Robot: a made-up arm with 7 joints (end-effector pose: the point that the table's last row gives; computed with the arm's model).
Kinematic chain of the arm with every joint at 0, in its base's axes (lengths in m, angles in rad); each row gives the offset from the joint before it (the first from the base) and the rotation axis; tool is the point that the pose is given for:
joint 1: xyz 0 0 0.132 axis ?
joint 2: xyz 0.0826 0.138 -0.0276 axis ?
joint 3: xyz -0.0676 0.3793 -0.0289 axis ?
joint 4: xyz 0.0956 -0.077 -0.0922 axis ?
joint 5: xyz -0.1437 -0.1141 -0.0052 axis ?
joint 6: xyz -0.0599 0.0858 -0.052 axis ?
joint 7: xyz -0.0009 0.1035 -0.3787 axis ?
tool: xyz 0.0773 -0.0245 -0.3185
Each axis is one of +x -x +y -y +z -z.
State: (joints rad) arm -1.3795 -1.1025 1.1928 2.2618 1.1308 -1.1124 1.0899
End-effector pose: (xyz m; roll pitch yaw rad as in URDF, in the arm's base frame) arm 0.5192 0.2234 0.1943 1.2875 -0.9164 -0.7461
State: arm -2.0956 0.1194 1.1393 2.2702 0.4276 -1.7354 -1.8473
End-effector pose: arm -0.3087 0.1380 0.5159 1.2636 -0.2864 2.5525
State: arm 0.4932 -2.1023 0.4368 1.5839 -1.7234 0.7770 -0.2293
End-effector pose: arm -0.0783 -0.6815 0.4390 3.1086 0.7994 -1.4350
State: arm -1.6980 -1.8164 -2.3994 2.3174 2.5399 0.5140 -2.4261
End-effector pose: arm 0.1947 0.2327 0.5450 -1.8961 -0.8995 -1.7219
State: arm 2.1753 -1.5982 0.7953 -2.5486 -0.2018 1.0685 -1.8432
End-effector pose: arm -0.5475 -0.1241 -0.0679 2.2379 -1.0127 -0.2969
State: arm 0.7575 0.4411 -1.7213 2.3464 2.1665 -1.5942 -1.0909
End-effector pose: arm 0.0657 -0.0002 -0.2329 0.1787 -0.8017 -1.6089
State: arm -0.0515 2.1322 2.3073 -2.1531 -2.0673 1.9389 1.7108
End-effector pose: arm -0.7445 -0.5797 0.0042 1.9977 -0.3882 2.7853
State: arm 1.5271 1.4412 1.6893 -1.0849 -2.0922 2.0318 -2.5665
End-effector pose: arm -0.3312 0.3186 0.3327 -1.3913 -0.0525 2.1056
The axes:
joint 1: +y
joint 2: +z
joint 3: -y
joint 4: +z
joint 5: +x
joint 6: +z
joint 7: +x

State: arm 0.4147 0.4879 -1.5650 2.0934 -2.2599 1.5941 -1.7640
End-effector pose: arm -0.4470 0.5855 -0.2990 -2.4438 0.1904 -3.0419
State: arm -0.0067 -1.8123 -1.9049 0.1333 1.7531 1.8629 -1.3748
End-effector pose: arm 0.6424 -0.1174 -0.0194 0.2662 0.0640 -2.0243
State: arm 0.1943 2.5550 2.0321 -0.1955 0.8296 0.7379 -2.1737
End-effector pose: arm -0.2002 -0.1220 0.2747 1.8459 -0.4126 -0.8662
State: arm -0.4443 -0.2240 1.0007 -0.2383 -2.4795 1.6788 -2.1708
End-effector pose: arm 0.0428 0.0911 0.0163 2.6465 0.4538 -1.0919
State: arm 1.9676 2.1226 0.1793 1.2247 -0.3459 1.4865 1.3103
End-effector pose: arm -0.7803 0.3368 0.1194 -0.7633 -0.1228 -2.0688
